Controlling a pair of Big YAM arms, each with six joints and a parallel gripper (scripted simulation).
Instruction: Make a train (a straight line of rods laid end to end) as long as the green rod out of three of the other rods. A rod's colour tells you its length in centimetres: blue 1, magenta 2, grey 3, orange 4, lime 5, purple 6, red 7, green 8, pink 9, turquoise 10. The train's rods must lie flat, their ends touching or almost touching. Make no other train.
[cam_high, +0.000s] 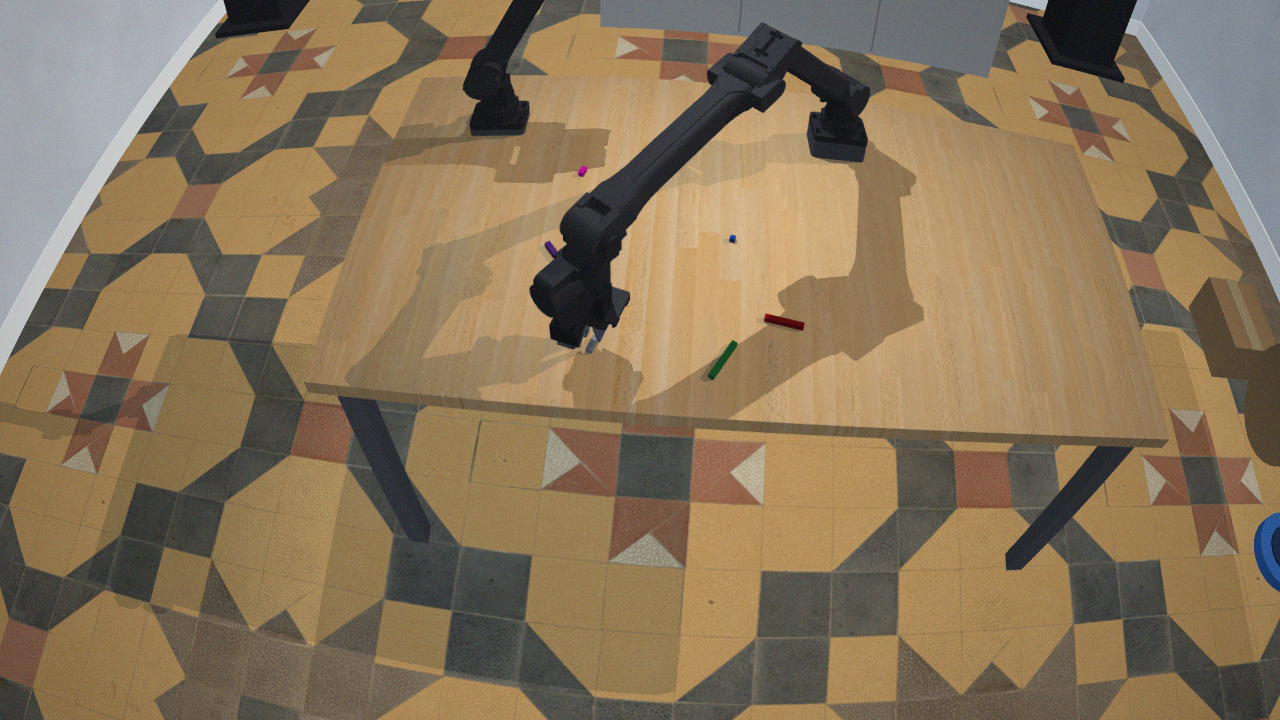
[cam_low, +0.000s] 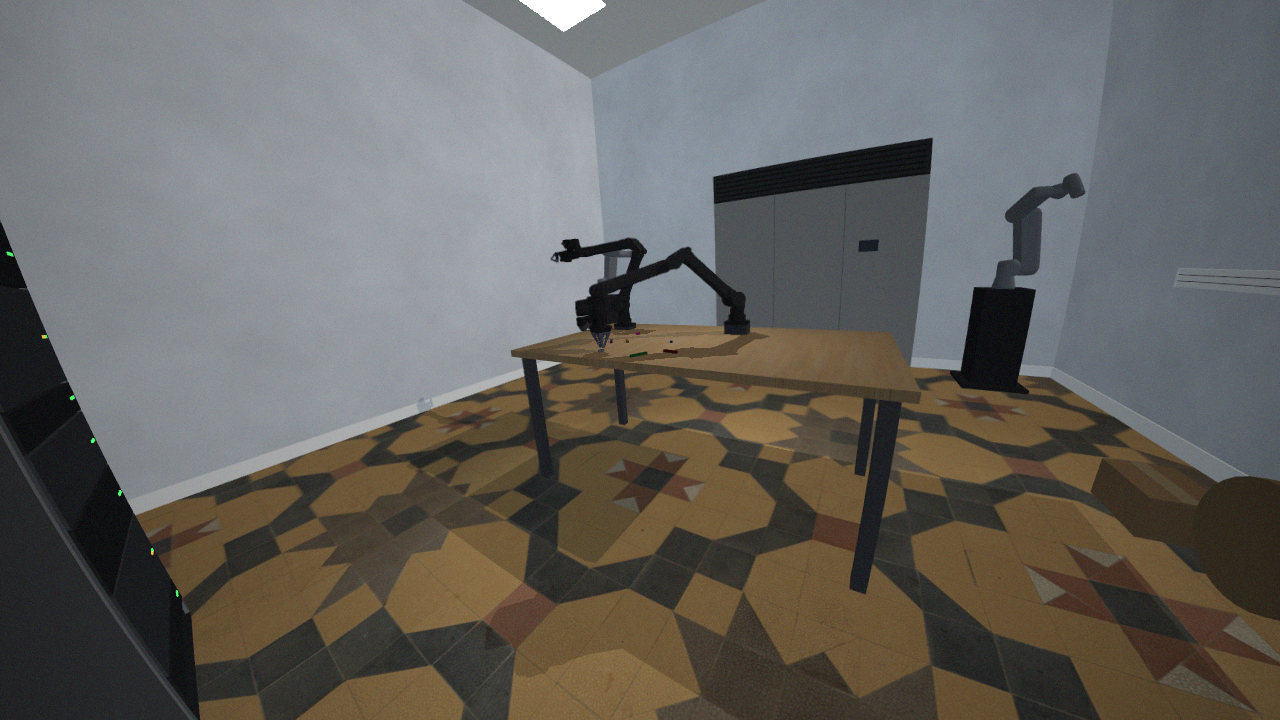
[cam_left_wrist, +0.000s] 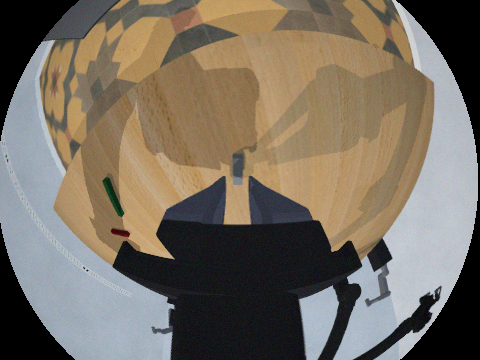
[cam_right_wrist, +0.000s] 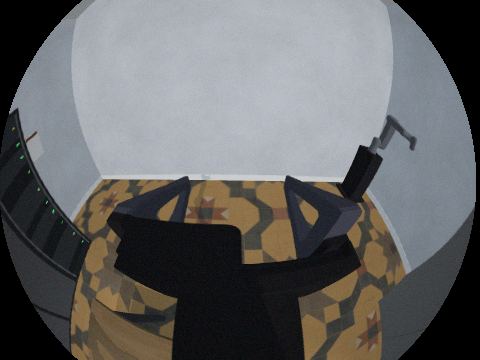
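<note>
My left hand is 20 mm above the grey rod and 10 mm short of it. Also, from my left hand: green rod (210 mm to the left, 20 mm below, 20 mm ahead); then purple rod (190 mm behind, 90 mm to the right, 20 mm below); then red rod (310 mm to the left, 70 mm behind, 20 mm below).
</note>
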